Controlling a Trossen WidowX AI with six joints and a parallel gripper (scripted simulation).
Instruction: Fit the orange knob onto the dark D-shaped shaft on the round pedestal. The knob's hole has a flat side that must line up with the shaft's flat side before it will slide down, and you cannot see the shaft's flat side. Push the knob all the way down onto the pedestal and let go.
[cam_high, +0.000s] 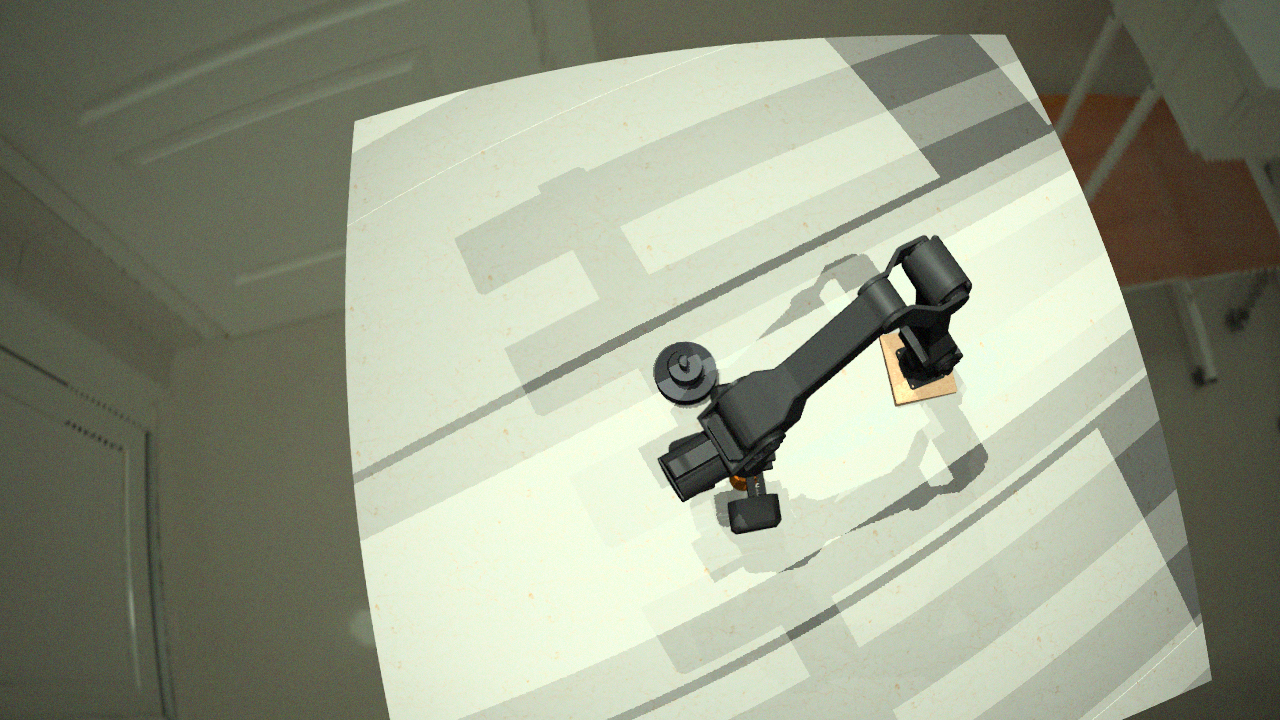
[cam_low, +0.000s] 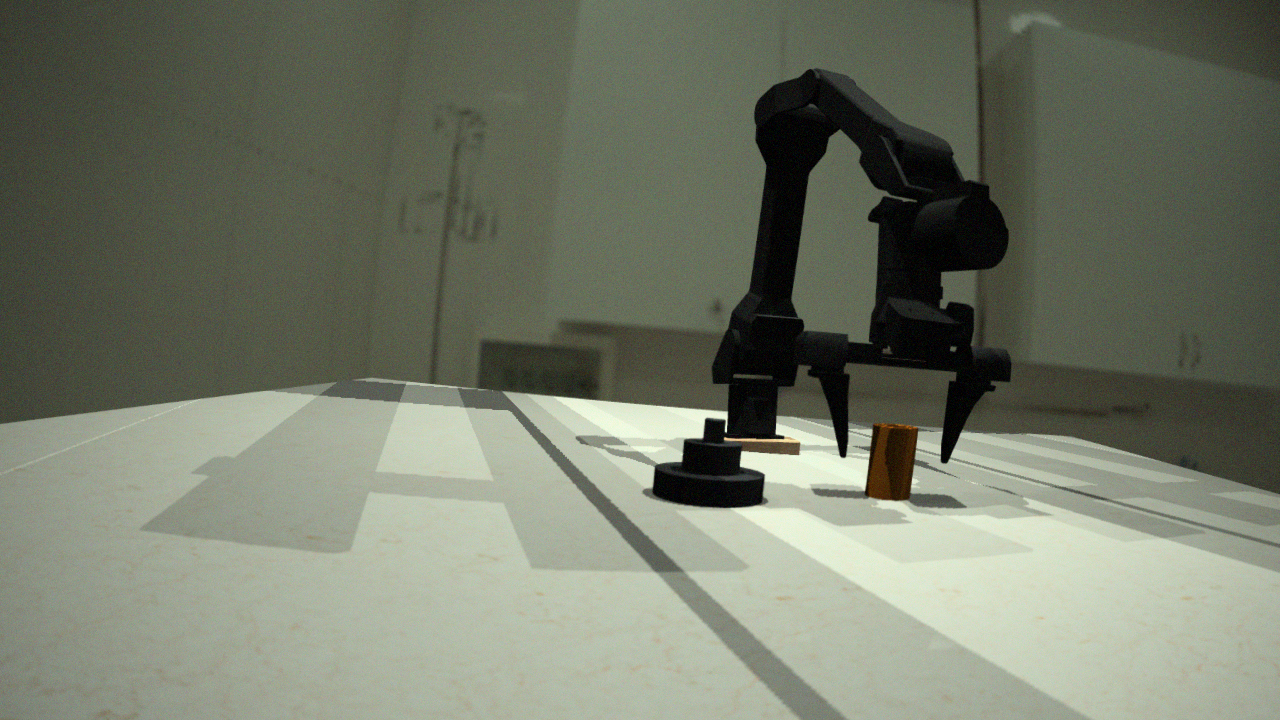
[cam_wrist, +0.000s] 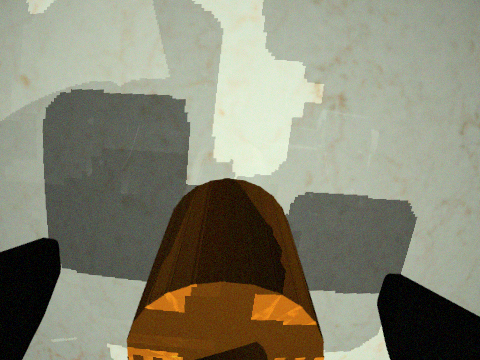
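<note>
Right now my gripper tip is right at the orange knob. Round my gripper tip: pedestal (20 mm ahead, 160 mm to the right).
</note>
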